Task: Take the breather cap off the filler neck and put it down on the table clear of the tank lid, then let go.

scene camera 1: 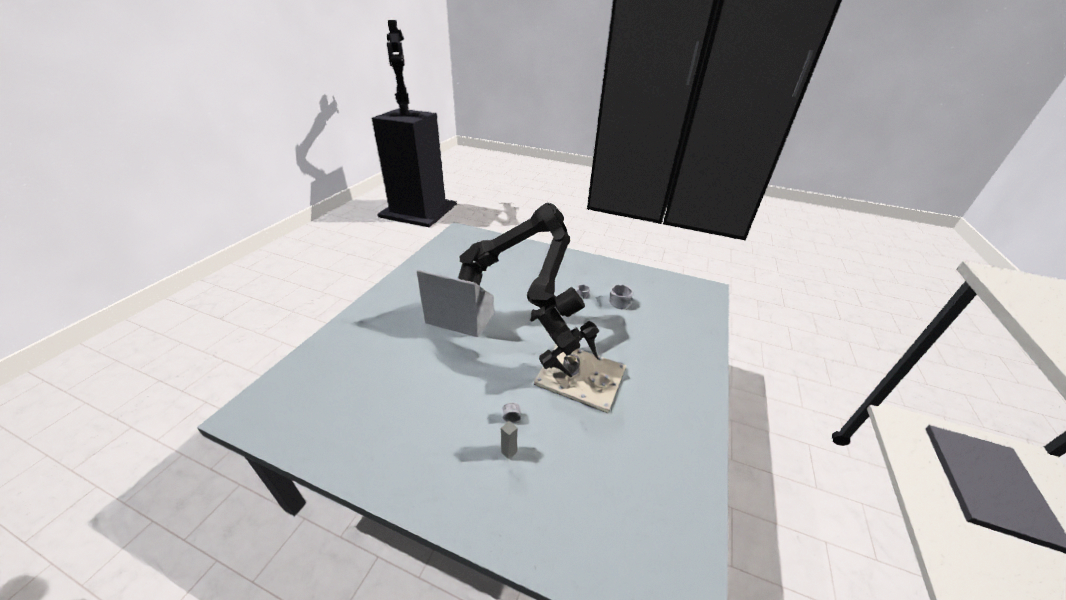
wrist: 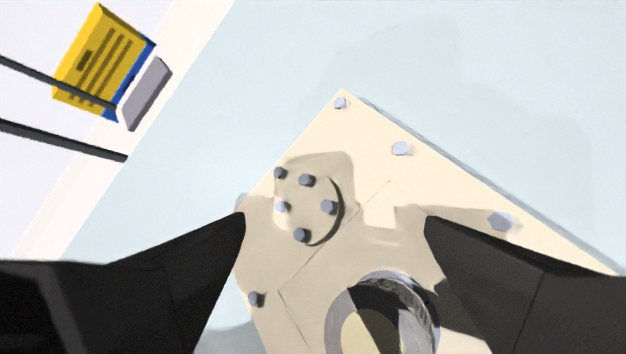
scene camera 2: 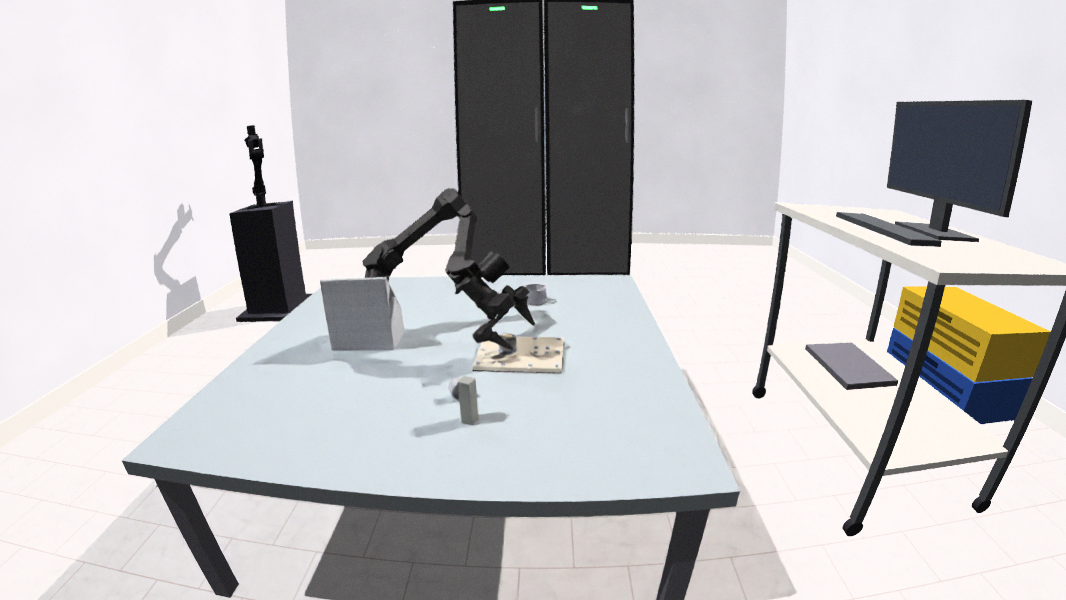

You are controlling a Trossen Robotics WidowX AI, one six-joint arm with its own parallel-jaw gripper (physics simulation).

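Places are measured from the arm's base along level axes (x ahead, y left, z up), in millimetres.
Where they show: gripper, fingertip midpoint: (scene camera 1: 584,367) (wrist: 334,222) (scene camera 2: 523,337); arm's base at its link origin: (scene camera 1: 467,284) (scene camera 2: 374,289).
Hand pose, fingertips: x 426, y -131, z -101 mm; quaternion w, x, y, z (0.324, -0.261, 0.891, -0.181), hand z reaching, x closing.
Observation:
Things, the pixels of their top centre, and the offset from my fingertips. Level surfaces: height alone.
- breather cap at its top centre: (wrist: 370,345) (scene camera 2: 506,336) (scene camera 1: 571,358) 44 mm back, 31 mm left, 10 mm down
- pale blue table at its surface level: 68 mm down
- grey upright block at its top centre: (scene camera 2: 466,379) (scene camera 1: 509,427) 126 mm back, 285 mm right, 36 mm up
- small ring-like part at its top centre: (scene camera 2: 458,379) (scene camera 1: 511,406) 155 mm back, 186 mm right, 19 mm down
The breather cap (scene camera 1: 571,363) (scene camera 2: 509,341) (wrist: 357,332), a ridged grey ring with a pale yellow top, stands on the cream tank lid (scene camera 1: 617,376) (scene camera 2: 552,363) (wrist: 345,130). Its lower part is cut off in the wrist view, and the filler neck beneath is mostly hidden. My gripper (scene camera 1: 584,365) (scene camera 2: 523,336) (wrist: 334,222) is open with nothing held. In the wrist view its fingers stand wide apart on either side of the cap, with a gap to each. The lid lies flat on the pale blue table (scene camera 1: 372,447) (scene camera 2: 298,417).
A grey upright block (scene camera 1: 508,441) (scene camera 2: 467,402) and a small ring-like part (scene camera 1: 510,411) stand toward the table front. Two round grey parts (scene camera 1: 620,295) (scene camera 1: 583,290) stand at the back. A grey slanted box (scene camera 1: 449,304) (scene camera 2: 358,314) stands near the arm's base.

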